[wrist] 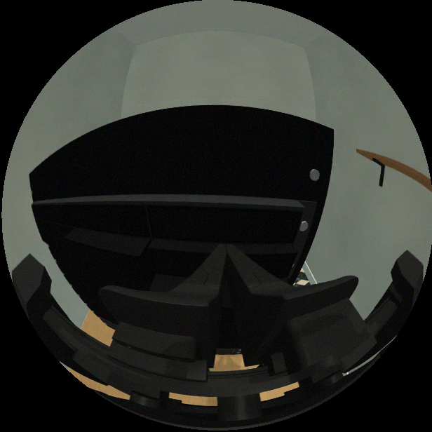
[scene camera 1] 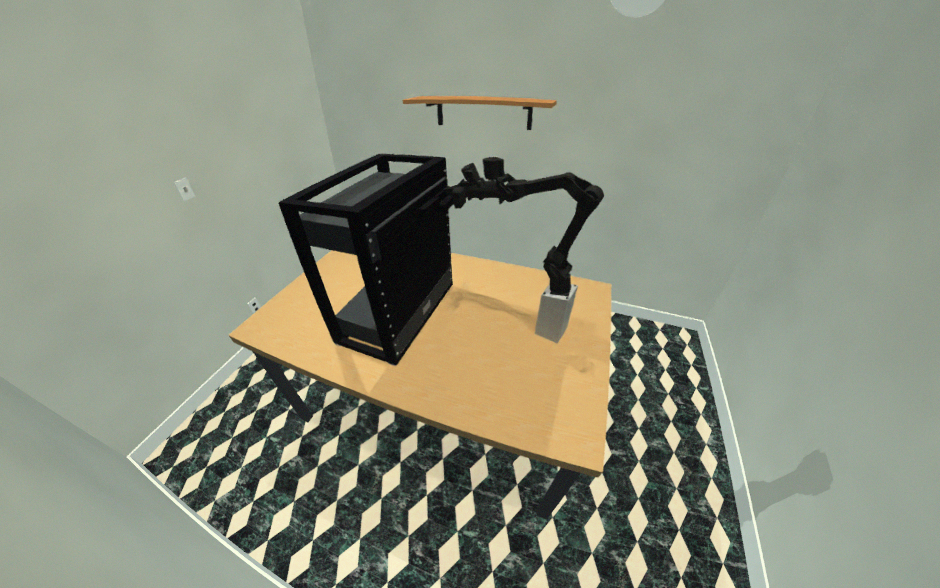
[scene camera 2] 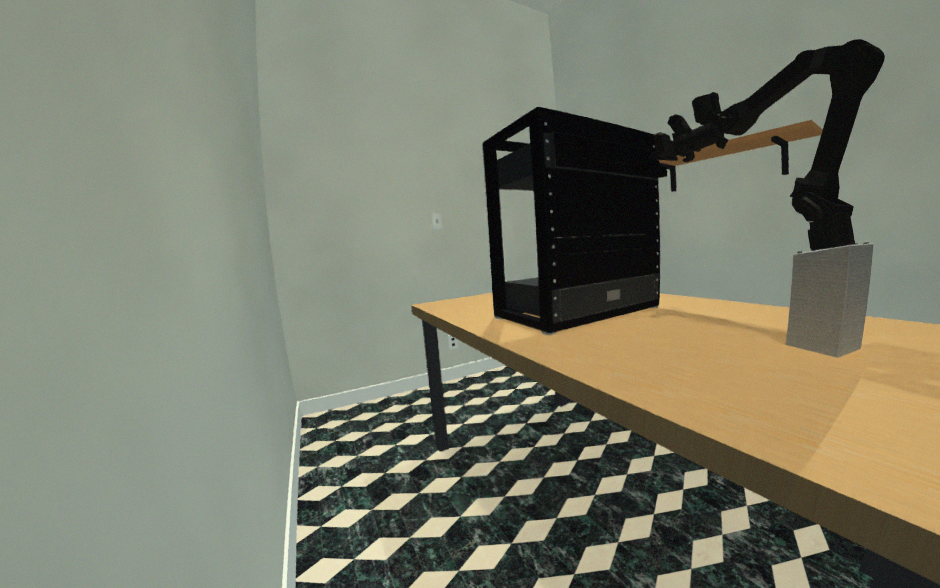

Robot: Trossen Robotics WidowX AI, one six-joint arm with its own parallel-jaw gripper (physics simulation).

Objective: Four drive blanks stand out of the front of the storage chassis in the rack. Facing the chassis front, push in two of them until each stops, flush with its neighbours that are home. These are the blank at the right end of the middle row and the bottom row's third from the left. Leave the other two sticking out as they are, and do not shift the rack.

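Note:
The black storage chassis sits in the black rack, its front facing the arm. In the wrist view, the right-end blank of the middle row shows a narrow top strip, so it stands out a little. The blank to its left shows a deeper top strip and stands out farther. A small top face of a lower blank shows behind the fingers. My gripper is shut and empty, its tips at the right-end middle blank. Contact is unclear; the fingers hide much of the bottom row.
A grey unit fills the rack's bottom. The rack stands on the wooden table. The arm's grey pedestal stands in front of the rack. A wooden wall shelf hangs behind.

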